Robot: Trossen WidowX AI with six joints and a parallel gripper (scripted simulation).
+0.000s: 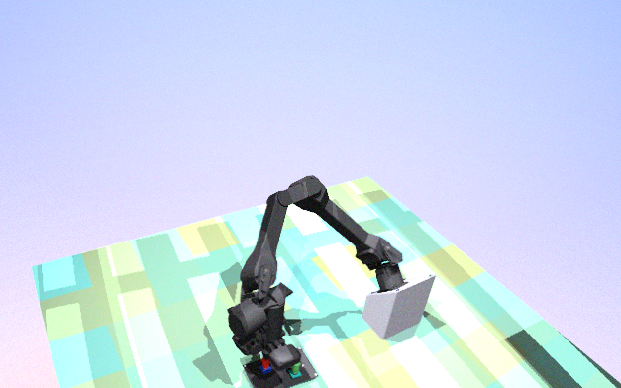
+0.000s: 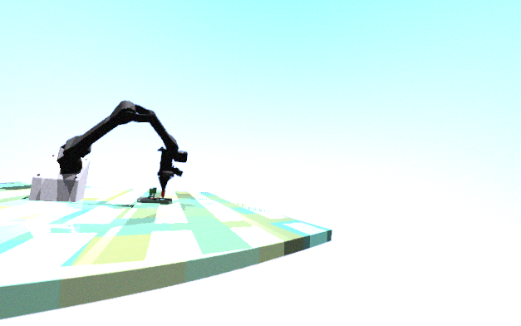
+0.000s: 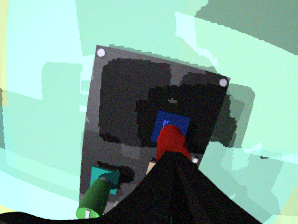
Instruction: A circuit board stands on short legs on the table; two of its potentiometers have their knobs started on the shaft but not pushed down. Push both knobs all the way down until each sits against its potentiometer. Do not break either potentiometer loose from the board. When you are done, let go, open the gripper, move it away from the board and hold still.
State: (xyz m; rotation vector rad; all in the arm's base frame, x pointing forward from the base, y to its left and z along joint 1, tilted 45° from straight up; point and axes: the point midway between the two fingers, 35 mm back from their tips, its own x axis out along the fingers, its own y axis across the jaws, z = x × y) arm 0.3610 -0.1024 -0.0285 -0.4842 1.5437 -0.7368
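Now: the red knob 1 cm below my gripper tip.
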